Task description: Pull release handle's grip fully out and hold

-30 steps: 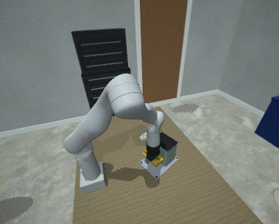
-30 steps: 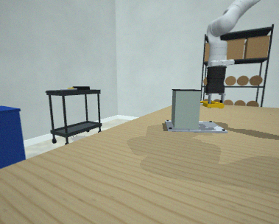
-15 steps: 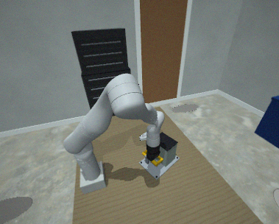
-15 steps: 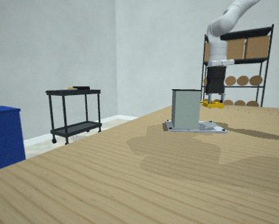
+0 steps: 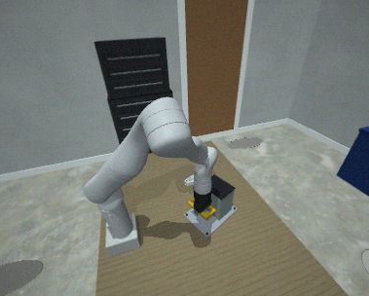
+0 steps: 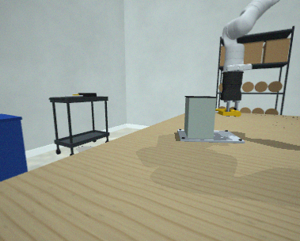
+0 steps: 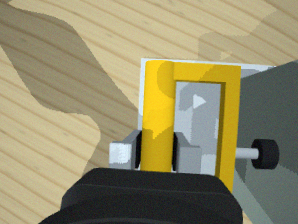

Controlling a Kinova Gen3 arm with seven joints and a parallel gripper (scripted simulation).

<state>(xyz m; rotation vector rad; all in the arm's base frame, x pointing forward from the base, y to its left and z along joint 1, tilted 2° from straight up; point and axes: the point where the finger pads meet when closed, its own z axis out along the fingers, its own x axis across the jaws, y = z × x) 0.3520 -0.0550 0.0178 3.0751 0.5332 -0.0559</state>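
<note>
The light base plate is 100 mm below my hand, 90 mm ahead of it and 30 mm to the left of it.
</note>
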